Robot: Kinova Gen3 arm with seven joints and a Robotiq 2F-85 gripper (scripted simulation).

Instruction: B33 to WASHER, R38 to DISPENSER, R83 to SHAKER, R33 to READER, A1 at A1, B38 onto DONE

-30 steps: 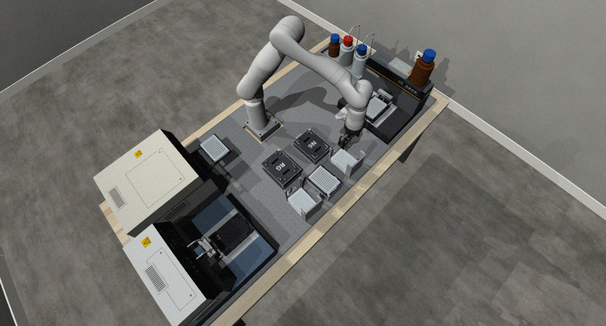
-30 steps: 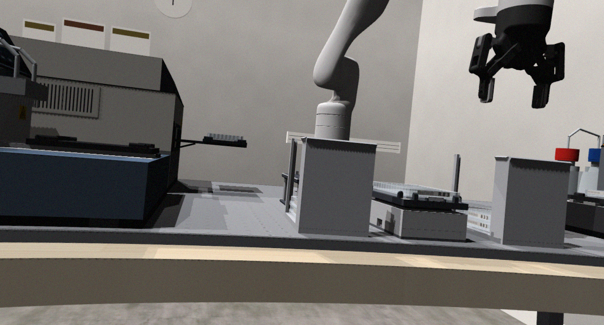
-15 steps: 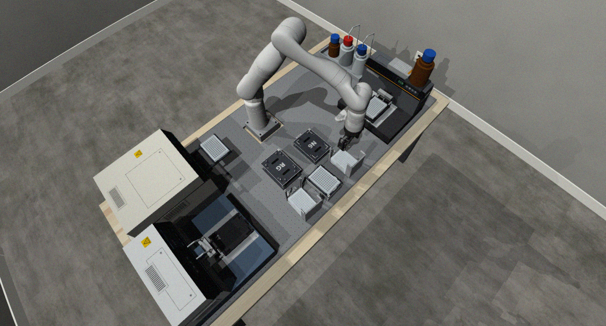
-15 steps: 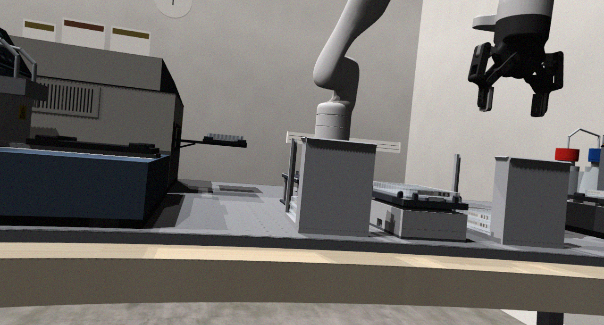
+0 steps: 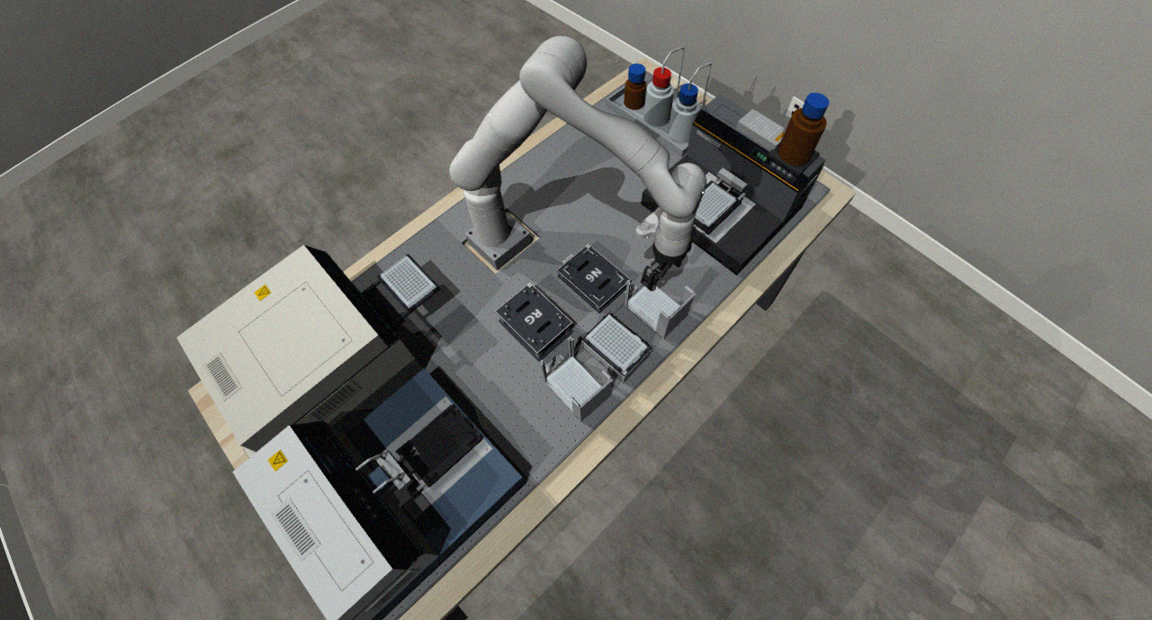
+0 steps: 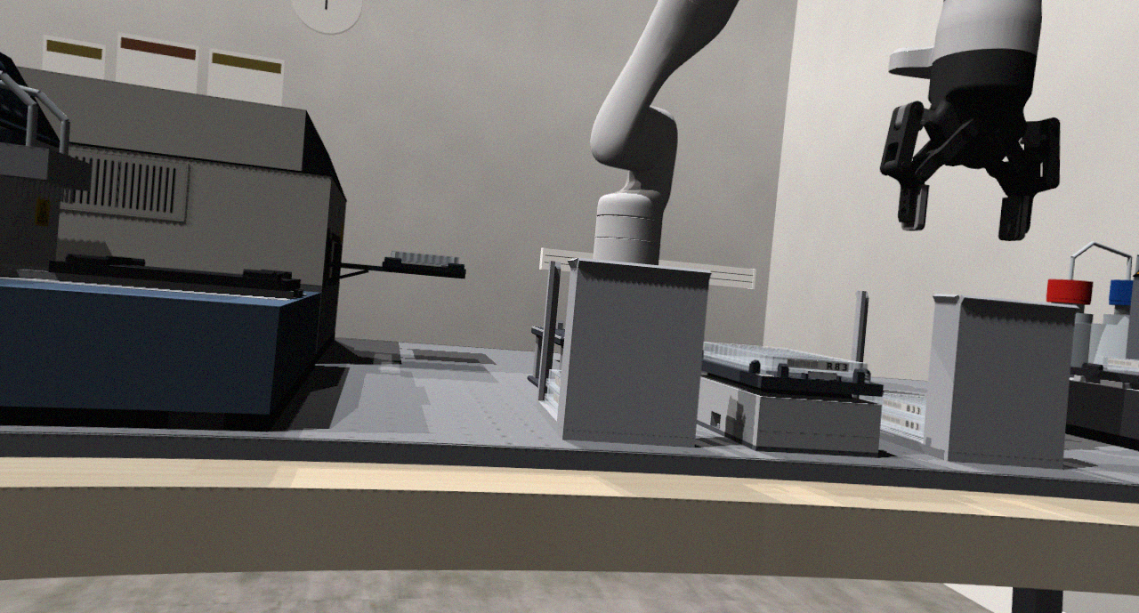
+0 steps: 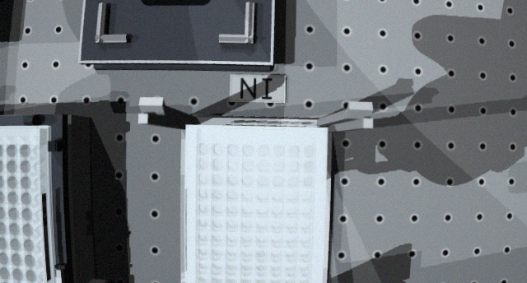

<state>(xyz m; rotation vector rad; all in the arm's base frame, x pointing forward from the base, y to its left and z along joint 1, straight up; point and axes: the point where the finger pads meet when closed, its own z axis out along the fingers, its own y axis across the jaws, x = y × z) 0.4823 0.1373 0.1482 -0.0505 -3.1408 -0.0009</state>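
Right now my hand is 160 mm above the plate B33. Also, from my hand: plate R83: 160 mm to the right, 130 mm below; plate B38: 300 mm to the right, 160 mm below; nest N6: 180 mm behind, 160 mm below, 40 mm to the right.
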